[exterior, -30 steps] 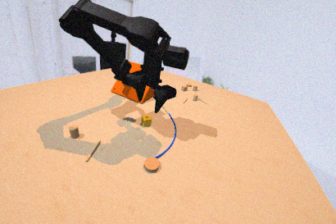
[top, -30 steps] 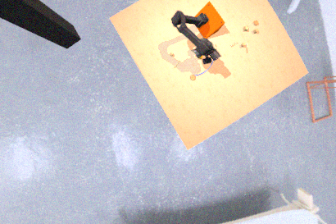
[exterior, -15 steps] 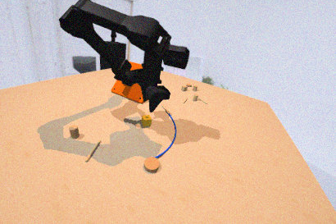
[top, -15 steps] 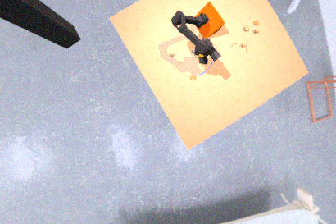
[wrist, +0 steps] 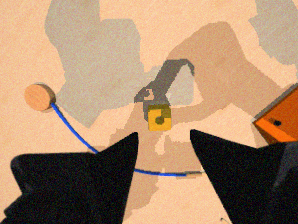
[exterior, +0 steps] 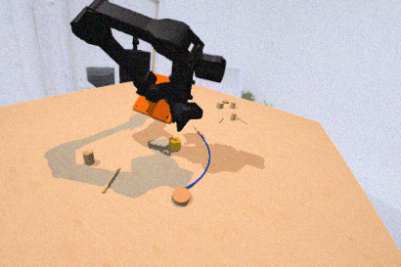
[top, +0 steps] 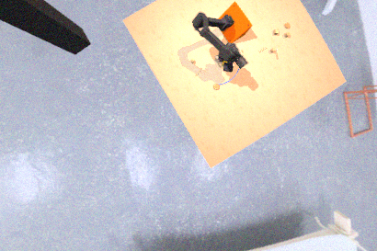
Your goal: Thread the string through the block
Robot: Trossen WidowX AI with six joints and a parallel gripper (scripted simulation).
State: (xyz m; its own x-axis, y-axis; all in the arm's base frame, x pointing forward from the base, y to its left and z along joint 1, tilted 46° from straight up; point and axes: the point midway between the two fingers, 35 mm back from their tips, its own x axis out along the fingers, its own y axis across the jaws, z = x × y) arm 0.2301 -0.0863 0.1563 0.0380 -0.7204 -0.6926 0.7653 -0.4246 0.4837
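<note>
My gripper tip is 6 cm above the yellow wooden block. The rest, counted from my gripper tip: loose stick: 4 cm behind, 21 cm to the right, 7 cm below; round wooden button: 11 cm ahead, 14 cm to the right, 7 cm below; short wooden cylinder: 14 cm behind, 19 cm to the right, 6 cm below.
</note>
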